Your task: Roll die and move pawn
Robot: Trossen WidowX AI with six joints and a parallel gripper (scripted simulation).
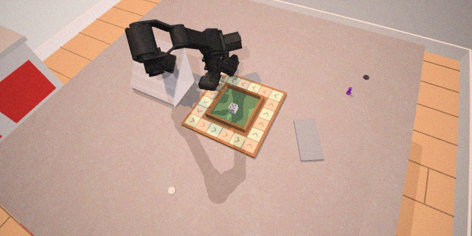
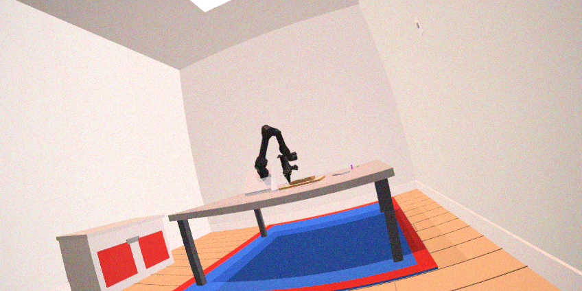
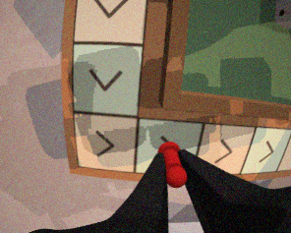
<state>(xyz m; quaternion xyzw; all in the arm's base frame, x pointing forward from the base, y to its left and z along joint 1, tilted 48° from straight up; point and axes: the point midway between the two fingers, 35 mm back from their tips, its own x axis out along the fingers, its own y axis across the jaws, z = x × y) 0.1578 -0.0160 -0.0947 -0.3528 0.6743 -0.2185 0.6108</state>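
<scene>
My gripper tip is now 110 mm short of the white die and 80 mm to the left of it. Round my gripper tip: red pawn 10 mm above; then grey flat card 390 mm ahead, 80 mm to the right, 20 mm below; then dice tray 110 mm ahead, 70 mm to the right, 10 mm below.
</scene>
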